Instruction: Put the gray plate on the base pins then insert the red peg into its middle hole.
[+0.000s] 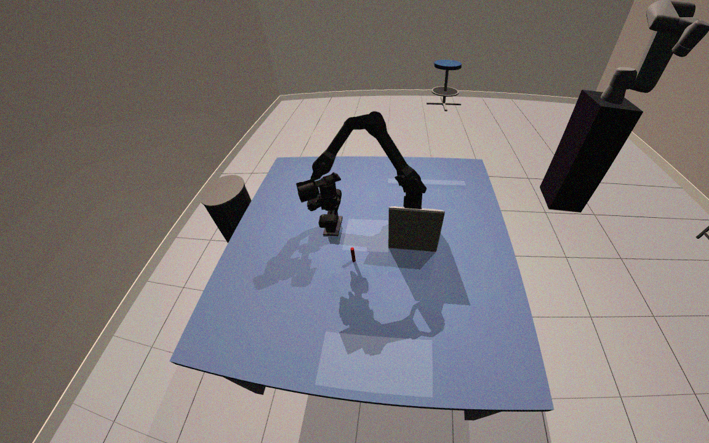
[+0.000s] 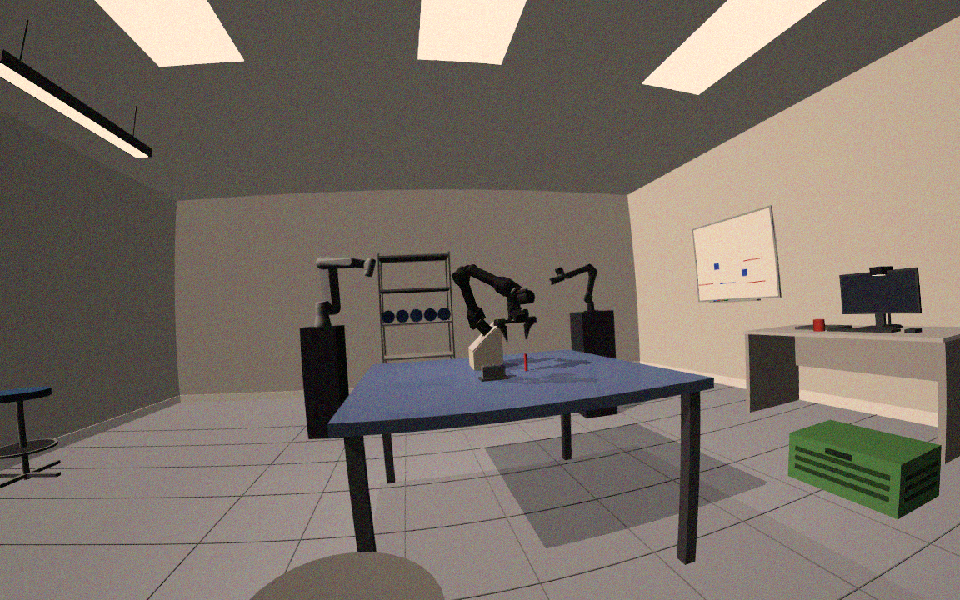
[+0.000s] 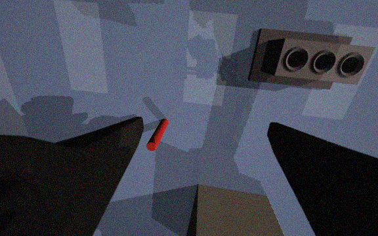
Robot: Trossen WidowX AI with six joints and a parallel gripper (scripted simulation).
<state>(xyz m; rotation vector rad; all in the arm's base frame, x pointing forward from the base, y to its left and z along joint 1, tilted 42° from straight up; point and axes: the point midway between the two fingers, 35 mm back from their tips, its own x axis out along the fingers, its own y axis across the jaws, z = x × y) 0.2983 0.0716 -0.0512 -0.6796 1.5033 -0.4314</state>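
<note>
The red peg lies 110 mm below my gripper tip, 80 mm behind it and 60 mm to the left of it. Round my gripper tip: base (150 mm below, 120 mm to the right, 60 mm ahead); then gray plate (120 mm to the right, 110 mm below, 60 mm ahead).
</note>
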